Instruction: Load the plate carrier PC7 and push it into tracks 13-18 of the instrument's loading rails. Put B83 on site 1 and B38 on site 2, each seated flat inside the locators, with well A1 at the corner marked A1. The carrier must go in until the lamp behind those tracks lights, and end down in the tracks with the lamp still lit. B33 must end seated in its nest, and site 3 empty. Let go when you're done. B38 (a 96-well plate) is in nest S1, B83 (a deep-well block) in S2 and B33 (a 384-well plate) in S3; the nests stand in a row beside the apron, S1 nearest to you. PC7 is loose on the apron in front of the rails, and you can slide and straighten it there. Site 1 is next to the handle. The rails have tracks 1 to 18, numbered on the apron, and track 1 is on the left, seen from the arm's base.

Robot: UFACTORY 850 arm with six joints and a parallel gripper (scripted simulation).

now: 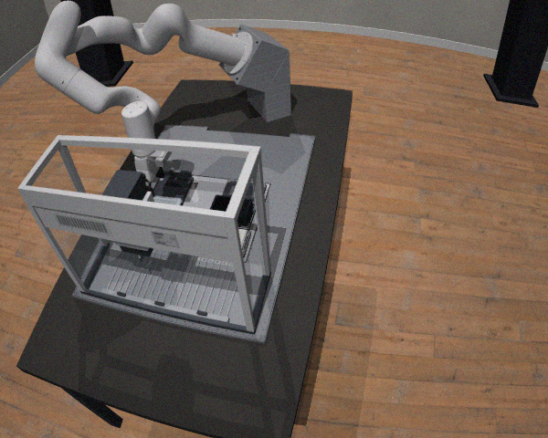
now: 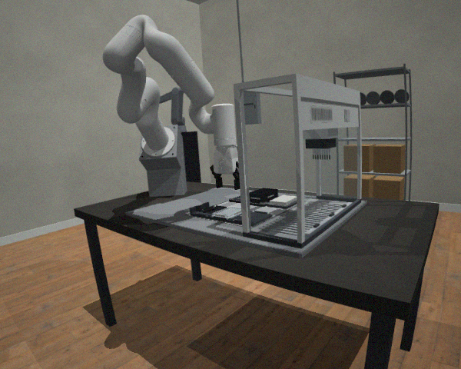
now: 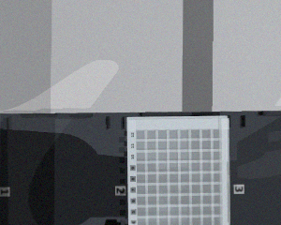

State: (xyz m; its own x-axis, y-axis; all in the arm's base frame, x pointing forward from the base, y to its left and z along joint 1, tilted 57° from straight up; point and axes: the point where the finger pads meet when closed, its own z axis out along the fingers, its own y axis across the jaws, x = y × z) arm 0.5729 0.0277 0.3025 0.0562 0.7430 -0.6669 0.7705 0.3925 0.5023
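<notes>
The black deep-well block B83 lies 250 mm to the left of my hand, 90 mm below it and 10 mm ahead of it. Also, from my hand: white plate b38: 110 mm below; then post: 180 mm ahead, 170 mm to the right, 120 mm above; then dark plate carrier PC7: 110 mm below, 10 mm behind.
</notes>
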